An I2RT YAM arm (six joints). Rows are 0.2 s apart.
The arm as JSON. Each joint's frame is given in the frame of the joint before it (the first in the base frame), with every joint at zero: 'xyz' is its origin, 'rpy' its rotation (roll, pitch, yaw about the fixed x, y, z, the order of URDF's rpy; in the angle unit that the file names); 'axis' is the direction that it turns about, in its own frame. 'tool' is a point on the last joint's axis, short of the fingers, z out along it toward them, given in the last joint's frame.
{
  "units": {
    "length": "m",
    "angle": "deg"
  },
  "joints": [
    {
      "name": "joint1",
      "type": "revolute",
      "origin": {
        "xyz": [
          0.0,
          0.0,
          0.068
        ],
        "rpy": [
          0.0,
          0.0,
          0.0
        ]
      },
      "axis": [
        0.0,
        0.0,
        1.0
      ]
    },
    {
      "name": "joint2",
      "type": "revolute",
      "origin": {
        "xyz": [
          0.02,
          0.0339,
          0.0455
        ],
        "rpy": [
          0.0,
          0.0,
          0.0
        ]
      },
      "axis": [
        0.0,
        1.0,
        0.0
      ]
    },
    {
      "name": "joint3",
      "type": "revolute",
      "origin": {
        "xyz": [
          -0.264,
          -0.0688,
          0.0
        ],
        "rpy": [
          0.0,
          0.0,
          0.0
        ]
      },
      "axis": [
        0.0,
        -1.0,
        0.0
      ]
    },
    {
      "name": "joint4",
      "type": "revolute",
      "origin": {
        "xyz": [
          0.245,
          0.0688,
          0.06
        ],
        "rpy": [
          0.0,
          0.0,
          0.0
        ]
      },
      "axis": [
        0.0,
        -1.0,
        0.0
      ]
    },
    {
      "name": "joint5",
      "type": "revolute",
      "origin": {
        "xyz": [
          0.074,
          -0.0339,
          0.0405
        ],
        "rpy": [
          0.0,
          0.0,
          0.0
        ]
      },
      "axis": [
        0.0,
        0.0,
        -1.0
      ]
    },
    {
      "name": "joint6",
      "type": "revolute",
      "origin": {
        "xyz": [
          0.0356,
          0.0,
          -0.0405
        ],
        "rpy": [
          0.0,
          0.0,
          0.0
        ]
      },
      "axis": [
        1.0,
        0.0,
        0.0
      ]
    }
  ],
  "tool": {
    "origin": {
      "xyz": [
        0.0,
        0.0,
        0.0
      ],
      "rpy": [
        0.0,
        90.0,
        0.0
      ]
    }
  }
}
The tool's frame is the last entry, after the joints.
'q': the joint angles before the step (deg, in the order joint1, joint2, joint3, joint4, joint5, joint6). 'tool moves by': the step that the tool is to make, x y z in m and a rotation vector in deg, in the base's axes. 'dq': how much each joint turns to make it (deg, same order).
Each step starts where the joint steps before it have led.
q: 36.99 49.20 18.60 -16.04 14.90 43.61
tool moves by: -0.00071 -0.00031 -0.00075 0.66 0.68 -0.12
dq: -0.07 -0.11 -0.09 -0.34 -0.65 0.70
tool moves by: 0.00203 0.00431 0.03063 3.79 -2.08 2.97
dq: 0.08 -2.75 5.16 -3.80 -3.30 -0.80
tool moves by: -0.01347 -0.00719 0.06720 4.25 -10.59 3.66
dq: 0.79 -9.20 9.27 -6.68 -0.46 -4.24
